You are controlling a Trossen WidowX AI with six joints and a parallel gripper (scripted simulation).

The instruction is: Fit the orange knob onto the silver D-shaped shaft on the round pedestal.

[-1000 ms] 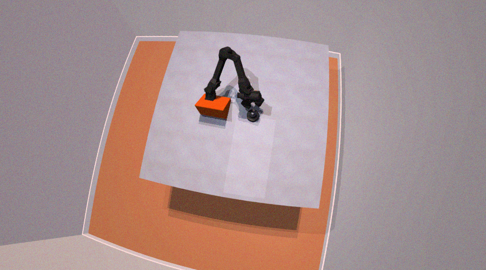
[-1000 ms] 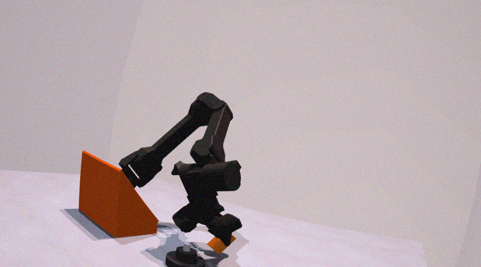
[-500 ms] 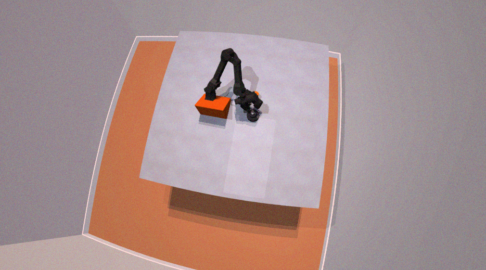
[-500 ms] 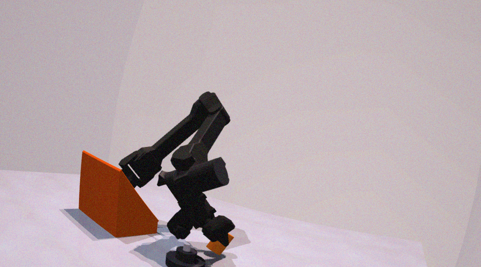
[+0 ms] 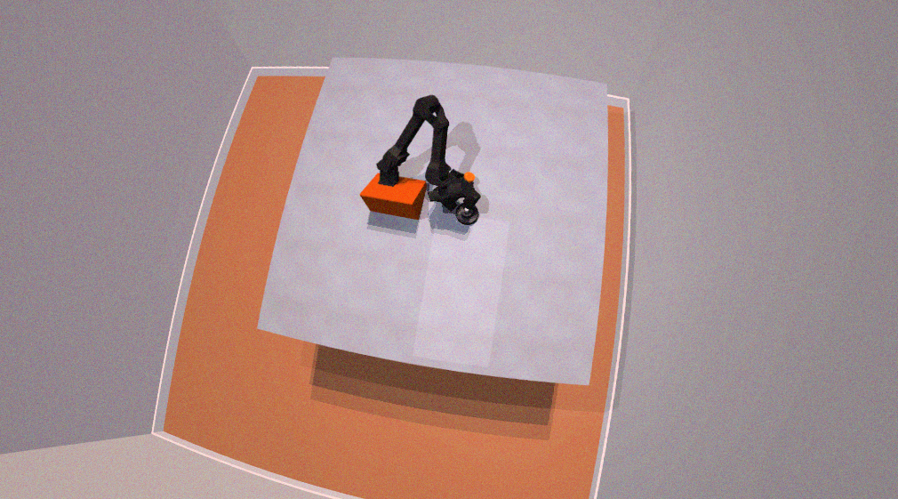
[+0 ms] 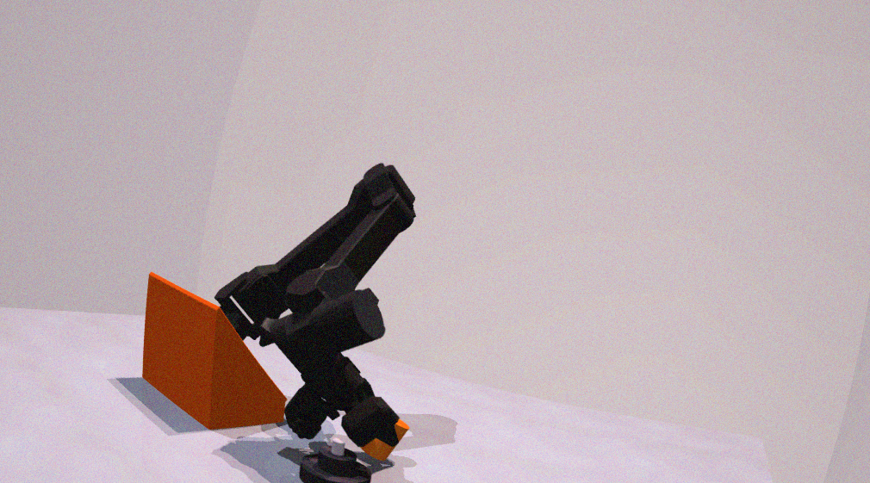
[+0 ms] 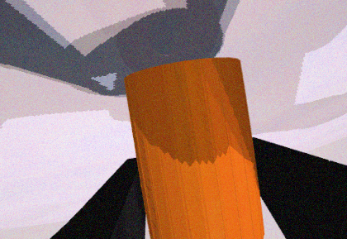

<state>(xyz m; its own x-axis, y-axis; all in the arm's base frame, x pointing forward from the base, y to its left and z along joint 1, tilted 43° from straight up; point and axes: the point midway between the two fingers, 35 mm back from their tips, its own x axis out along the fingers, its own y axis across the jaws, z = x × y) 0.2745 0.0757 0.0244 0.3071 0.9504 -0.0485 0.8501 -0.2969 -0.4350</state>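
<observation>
The orange knob lies 10 mm above my gripper tip. Also, from my gripper tip: round pedestal (130 mm to the right, 20 mm ahead).
</observation>
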